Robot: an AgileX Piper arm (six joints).
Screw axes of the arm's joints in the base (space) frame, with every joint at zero. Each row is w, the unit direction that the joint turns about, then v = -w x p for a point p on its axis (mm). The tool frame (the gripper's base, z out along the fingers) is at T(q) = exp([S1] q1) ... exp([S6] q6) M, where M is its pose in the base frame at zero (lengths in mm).
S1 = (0, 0, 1, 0, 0, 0)
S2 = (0, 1, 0, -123, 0, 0)
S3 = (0, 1, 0, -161.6, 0, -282.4)
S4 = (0.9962, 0, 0.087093, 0, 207.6, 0)
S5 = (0, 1, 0, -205.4, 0, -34.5)
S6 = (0.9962, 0, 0.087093, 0, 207.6, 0)
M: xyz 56.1 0 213.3 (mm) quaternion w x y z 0.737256 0 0.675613 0
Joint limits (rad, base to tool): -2.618..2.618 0..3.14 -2.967..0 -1.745..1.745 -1.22..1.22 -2.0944..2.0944
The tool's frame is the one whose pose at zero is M.
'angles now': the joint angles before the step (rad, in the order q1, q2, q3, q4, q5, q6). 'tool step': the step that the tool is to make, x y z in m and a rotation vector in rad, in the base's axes. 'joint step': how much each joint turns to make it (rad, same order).
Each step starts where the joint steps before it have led.
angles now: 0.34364 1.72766 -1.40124 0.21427 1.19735 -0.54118
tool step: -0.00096 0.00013 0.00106 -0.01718 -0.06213 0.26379
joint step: 0.00122 -0.00321 -0.00002 -0.00001 0.00408 -0.26973
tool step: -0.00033 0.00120 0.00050 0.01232 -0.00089 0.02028
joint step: -0.00003 0.00000 -0.00090 0.01503 0.00093 -0.02437
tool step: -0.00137 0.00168 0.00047 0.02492 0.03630 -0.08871
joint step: 0.00002 -0.00095 0.00101 0.02413 0.00630 0.08762
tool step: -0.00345 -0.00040 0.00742 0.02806 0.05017 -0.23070
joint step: 0.00000 -0.02129 0.00003 0.00940 0.00200 0.23855
